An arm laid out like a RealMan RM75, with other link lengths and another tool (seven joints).
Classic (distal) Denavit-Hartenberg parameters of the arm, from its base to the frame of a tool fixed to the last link. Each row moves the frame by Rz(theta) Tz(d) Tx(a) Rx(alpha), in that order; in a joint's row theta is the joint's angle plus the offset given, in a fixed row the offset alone. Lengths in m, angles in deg.
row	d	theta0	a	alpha
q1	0.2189	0	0	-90
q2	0	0	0	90
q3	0.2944	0	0	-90
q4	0	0	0	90
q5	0.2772	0	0	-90
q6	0	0	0	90
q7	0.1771	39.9	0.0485	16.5
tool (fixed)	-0.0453	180	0	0
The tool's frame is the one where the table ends.
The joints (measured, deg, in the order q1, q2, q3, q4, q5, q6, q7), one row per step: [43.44, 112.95, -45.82, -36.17, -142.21, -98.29, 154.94]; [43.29, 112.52, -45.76, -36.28, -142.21, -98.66, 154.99]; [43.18, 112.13, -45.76, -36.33, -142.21, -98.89, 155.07]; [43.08, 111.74, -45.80, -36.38, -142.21, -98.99, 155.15]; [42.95, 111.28, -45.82, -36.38, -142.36, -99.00, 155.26]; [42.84, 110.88, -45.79, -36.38, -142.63, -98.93, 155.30]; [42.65, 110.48, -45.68, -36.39, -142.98, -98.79, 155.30]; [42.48, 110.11, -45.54, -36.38, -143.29, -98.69, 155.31]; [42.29, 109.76, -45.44, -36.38, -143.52, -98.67, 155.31]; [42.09, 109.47, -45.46, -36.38, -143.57, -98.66, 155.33]
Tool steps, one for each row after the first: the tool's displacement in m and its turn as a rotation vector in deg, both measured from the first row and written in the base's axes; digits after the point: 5 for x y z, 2 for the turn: [0.00173, 0.00002, 0.00427, 0.07, -0.18, -0.17]; [0.00326, 0.00023, 0.00780, 0.16, -0.40, -0.35]; [0.00481, 0.00070, 0.01114, 0.34, -0.70, -0.48]; [0.00721, 0.00118, 0.01484, 0.58, -1.19, -0.73]; [0.00967, 0.00165, 0.01805, 0.85, -1.74, -0.91]; [0.01293, 0.00185, 0.02137, 1.20, -2.34, -1.16]; [0.01587, 0.00198, 0.02451, 1.52, -2.85, -1.42]; [0.01862, 0.00181, 0.02754, 1.75, -3.26, -1.67]; [0.02087, 0.00148, 0.02990, 1.92, -3.54, -1.89]
